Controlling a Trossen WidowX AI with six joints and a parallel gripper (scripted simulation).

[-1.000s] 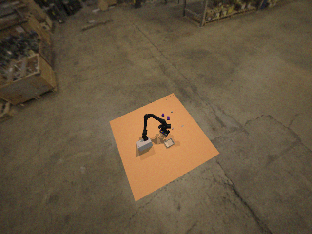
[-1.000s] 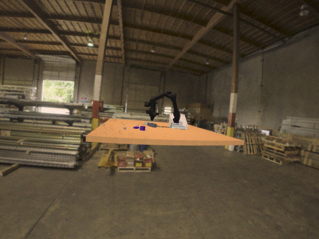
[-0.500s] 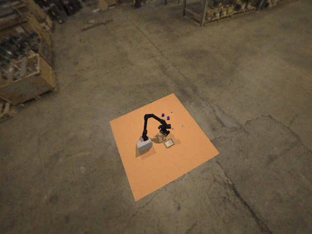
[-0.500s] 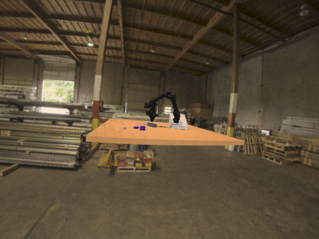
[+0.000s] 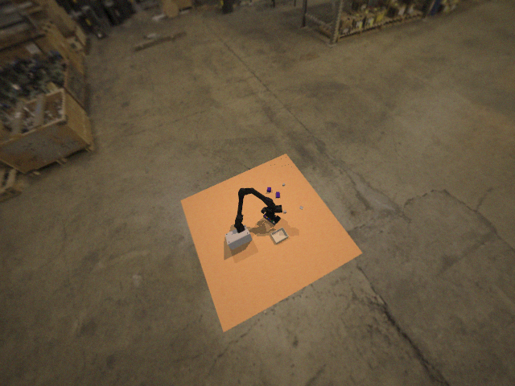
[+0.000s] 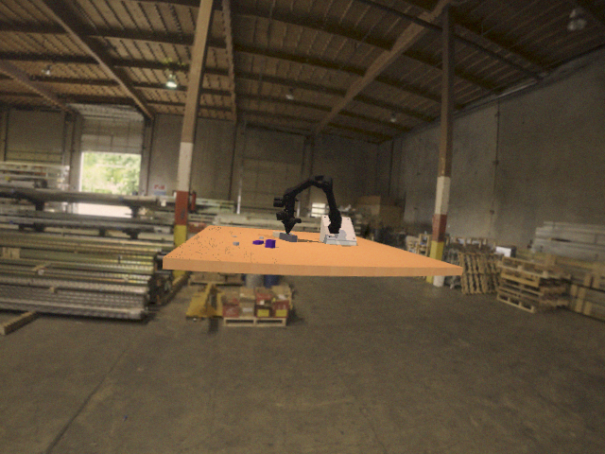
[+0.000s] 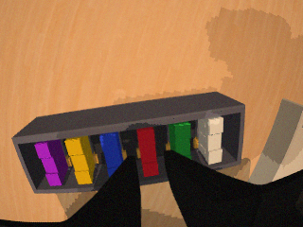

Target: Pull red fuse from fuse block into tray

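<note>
Right now the red fuse is 20 mm below my gripper tip. From my gripper tip the other things lie so: tray 10 mm behind, 170 mm to the right, 40 mm below.
</note>
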